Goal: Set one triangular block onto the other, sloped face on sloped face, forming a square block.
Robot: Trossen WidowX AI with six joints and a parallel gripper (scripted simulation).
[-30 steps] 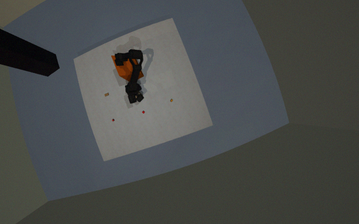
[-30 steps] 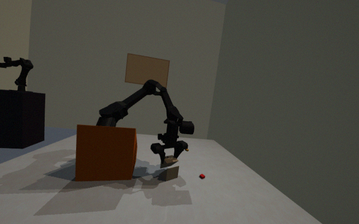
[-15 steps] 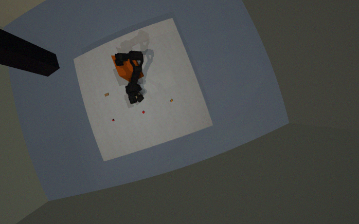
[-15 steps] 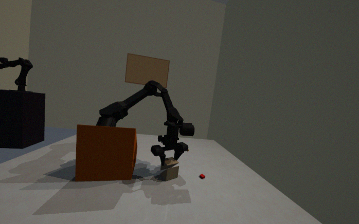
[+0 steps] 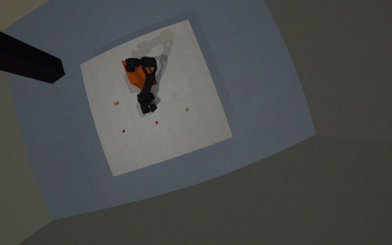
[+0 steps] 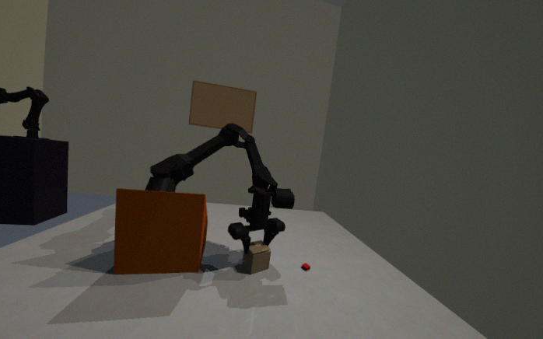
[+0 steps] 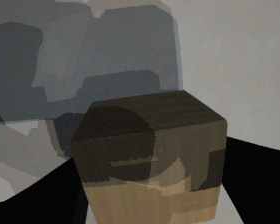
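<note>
Right now the tan triangular block is 1 cm to the left of my gripper tip and 1 cm above it. Also, from my gripper tip: orange piece (28 cm to the left, 19 cm ahead, 4 cm below); tan piece (34 cm to the right, 18 cm behind, 4 cm below); red cube (18 cm ahead, 4 cm to the right, 4 cm below).
</note>
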